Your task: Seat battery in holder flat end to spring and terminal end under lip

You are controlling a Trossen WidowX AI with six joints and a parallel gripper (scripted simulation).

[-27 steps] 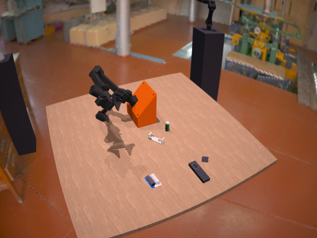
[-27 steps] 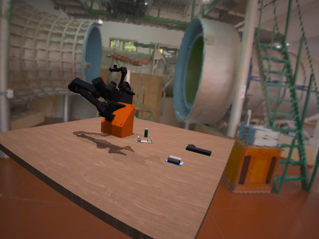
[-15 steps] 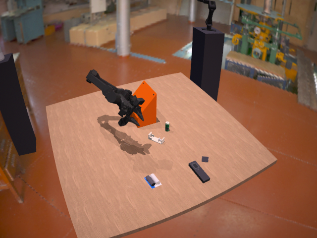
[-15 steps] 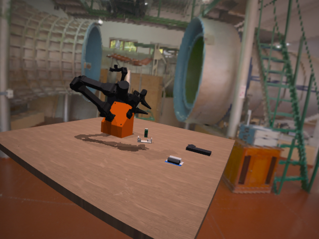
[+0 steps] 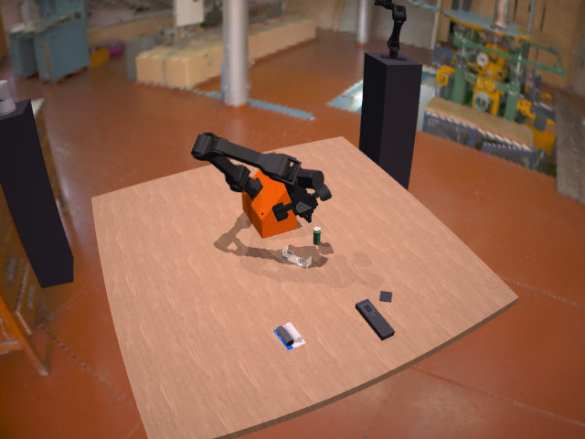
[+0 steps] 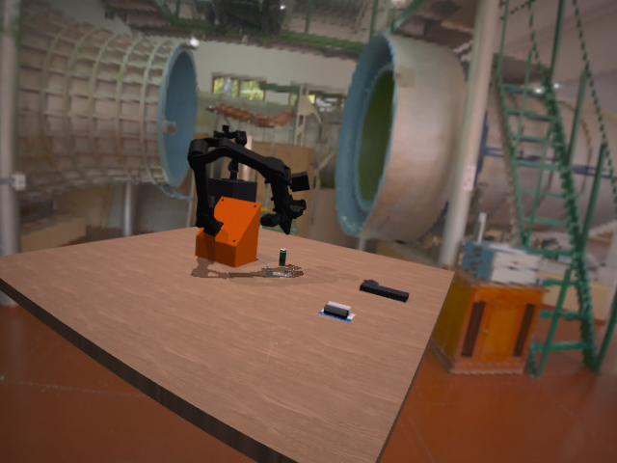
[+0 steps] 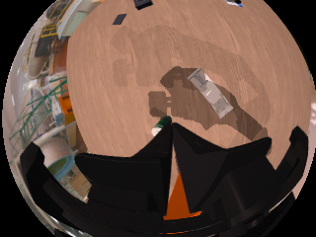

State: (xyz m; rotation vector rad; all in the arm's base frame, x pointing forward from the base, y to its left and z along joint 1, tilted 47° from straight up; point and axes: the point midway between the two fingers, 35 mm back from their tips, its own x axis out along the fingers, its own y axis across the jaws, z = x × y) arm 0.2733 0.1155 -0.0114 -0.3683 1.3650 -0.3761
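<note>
Now: the battery 11 cm below my gripper tip, 5 cm to the left of it and 5 cm behind it. From my gripper tip the other things lie so: battery door 28 cm ahead, 15 cm to the left, 14 cm below; then black remote 37 cm ahead, 12 cm below, 7 cm to the left.
</note>
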